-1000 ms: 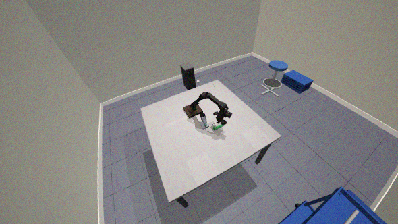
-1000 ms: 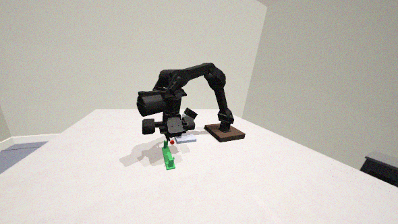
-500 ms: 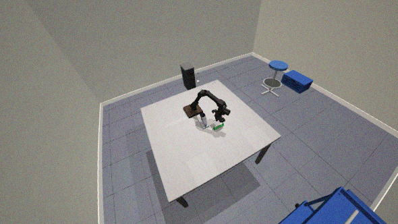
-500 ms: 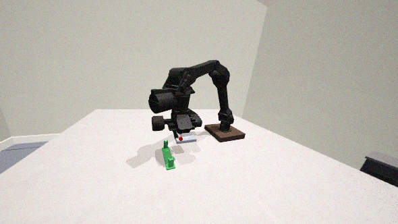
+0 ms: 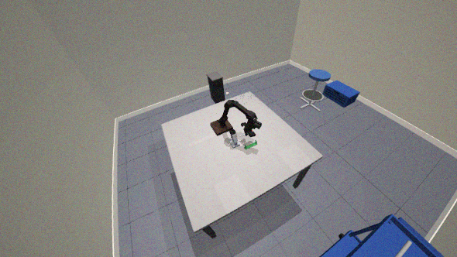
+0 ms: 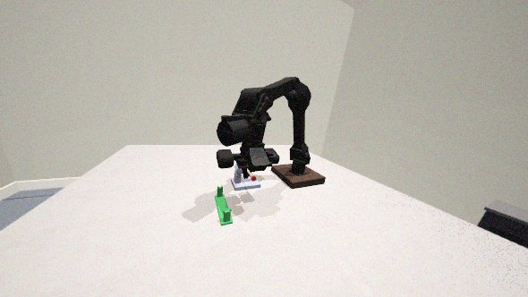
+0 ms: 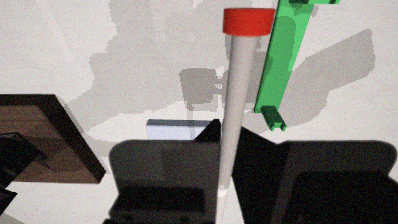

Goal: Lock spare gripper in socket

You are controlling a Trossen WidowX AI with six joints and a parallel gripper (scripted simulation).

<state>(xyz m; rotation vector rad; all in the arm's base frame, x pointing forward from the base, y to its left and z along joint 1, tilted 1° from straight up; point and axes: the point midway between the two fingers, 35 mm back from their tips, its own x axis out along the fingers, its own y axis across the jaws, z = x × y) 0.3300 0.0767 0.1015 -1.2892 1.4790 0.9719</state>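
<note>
Right now my gripper tip is 5 cm past the socket, 11 cm to the left of it and 4 cm above it. Round my gripper tip: spare gripper (6 cm behind, 11 cm to the right, 3 cm above); green pin rest (7 cm ahead, 7 cm below).
</note>
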